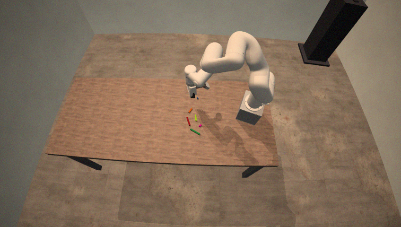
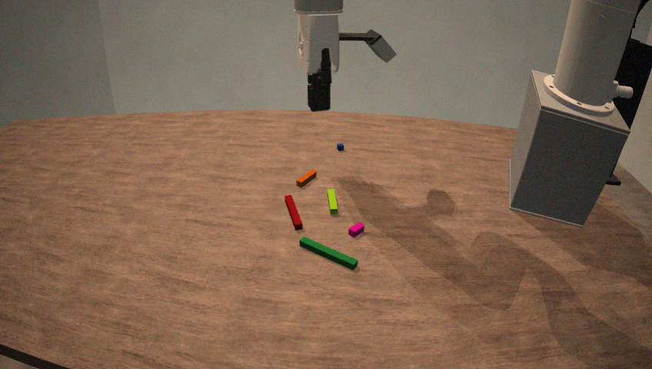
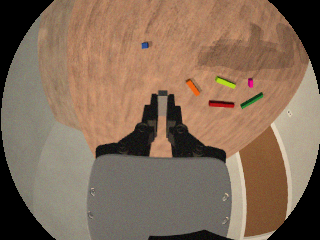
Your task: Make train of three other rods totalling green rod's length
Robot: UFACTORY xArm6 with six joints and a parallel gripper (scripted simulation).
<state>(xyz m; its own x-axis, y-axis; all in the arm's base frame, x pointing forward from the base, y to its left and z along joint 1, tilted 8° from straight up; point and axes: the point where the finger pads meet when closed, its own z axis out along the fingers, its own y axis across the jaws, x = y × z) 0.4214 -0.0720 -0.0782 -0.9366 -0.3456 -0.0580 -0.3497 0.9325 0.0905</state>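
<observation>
The small blue rod is 40 mm behind my hand, 50 mm to the right of it and 120 mm below it. From my hand the other things lie so: grey rod (20 mm below); orange rod (10 mm ahead, 70 mm to the left, 120 mm below); lime rod (40 mm behind, 120 mm to the left, 120 mm below).
</observation>
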